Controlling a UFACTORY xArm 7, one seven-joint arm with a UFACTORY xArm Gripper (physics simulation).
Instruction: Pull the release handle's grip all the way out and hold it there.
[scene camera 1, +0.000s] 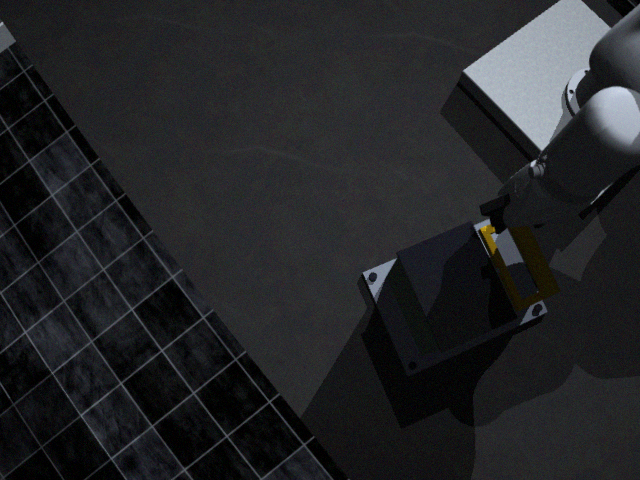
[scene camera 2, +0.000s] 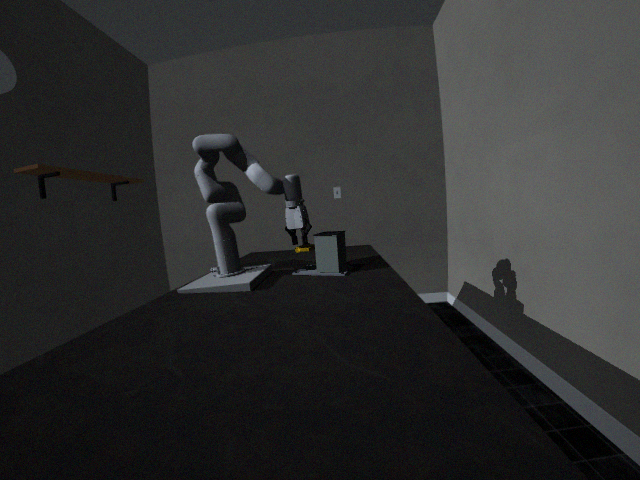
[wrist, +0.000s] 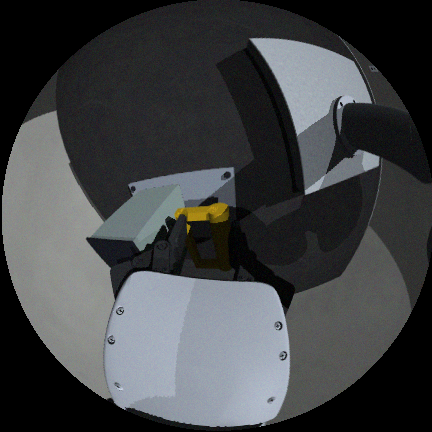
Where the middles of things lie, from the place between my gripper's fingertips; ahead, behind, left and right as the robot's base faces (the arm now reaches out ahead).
Scene:
Right now my hand is 100 mm short of the base plate (scene camera 1: 411, 359), 10 mm to the right of it and 120 mm above it.

